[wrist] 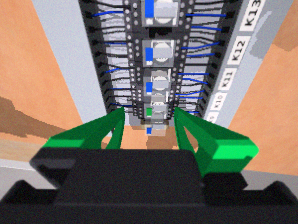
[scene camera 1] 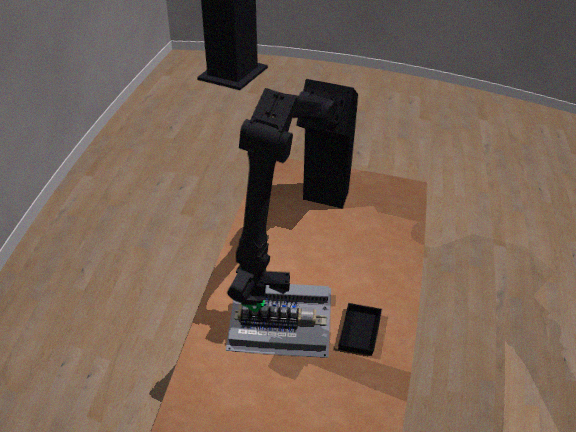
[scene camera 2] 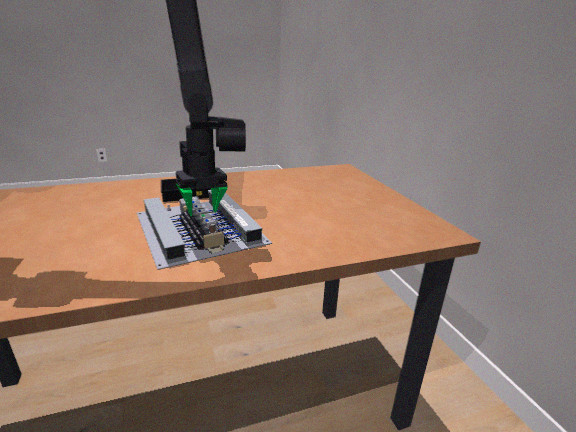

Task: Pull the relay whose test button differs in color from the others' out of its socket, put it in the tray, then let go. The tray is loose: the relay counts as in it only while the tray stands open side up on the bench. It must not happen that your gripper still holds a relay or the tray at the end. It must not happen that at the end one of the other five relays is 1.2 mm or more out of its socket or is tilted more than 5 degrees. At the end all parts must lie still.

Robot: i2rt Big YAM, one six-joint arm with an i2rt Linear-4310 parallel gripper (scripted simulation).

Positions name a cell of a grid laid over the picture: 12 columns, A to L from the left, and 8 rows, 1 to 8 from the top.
Note:
I see my gripper (scene camera 2: E4) and a black tray (scene camera 1: H7).
My gripper shows as well in the wrist view (wrist: G4). The wrist view does not show the black tray: it is out of frame.

